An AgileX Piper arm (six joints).
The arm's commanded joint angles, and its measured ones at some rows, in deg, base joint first. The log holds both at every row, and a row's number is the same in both.
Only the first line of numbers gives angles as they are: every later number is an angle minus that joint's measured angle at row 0.
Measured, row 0:
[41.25, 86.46, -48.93, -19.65, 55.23, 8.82]
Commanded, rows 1 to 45:
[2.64, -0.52, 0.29, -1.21, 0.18, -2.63]
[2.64, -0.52, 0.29, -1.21, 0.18, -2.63]
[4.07, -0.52, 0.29, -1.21, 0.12, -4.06]
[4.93, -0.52, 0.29, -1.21, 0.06, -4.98]
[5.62, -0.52, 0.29, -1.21, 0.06, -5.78]
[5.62, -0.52, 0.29, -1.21, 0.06, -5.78]
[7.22, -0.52, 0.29, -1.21, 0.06, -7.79]
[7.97, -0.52, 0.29, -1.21, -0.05, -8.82]
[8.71, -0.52, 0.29, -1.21, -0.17, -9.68]
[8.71, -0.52, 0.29, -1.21, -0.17, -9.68]
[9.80, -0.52, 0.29, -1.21, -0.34, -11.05]
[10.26, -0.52, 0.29, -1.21, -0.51, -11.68]
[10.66, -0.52, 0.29, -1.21, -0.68, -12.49]
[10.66, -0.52, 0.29, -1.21, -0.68, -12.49]
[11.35, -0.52, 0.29, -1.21, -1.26, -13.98]
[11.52, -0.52, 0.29, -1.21, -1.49, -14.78]
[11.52, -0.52, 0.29, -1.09, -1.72, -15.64]
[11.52, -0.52, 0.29, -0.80, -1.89, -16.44]
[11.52, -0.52, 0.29, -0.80, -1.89, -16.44]
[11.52, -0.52, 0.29, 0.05, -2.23, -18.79]
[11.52, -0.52, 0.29, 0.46, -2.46, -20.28]
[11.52, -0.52, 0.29, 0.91, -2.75, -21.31]
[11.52, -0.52, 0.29, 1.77, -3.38, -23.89]
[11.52, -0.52, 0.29, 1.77, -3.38, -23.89]
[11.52, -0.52, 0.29, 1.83, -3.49, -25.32]
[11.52, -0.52, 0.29, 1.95, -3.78, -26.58]
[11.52, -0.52, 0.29, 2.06, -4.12, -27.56]
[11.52, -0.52, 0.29, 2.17, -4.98, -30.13]
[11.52, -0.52, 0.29, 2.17, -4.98, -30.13]
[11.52, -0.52, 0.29, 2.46, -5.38, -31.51]
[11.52, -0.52, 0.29, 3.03, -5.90, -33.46]
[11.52, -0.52, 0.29, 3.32, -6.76, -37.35]
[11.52, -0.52, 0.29, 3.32, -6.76, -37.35]
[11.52, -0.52, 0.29, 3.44, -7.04, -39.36]
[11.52, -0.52, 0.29, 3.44, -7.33, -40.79]
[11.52, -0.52, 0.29, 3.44, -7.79, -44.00]
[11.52, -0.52, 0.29, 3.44, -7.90, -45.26]
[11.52, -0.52, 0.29, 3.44, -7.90, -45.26]
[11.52, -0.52, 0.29, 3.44, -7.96, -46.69]
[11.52, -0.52, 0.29, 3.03, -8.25, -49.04]
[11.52, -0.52, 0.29, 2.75, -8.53, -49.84]
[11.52, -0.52, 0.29, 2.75, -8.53, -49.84]
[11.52, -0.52, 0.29, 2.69, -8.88, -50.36]
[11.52, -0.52, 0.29, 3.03, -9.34, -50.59]
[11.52, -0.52, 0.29, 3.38, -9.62, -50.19]
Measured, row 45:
[11.29, 0.00, 0.00, 3.95, -8.13, -49.27]
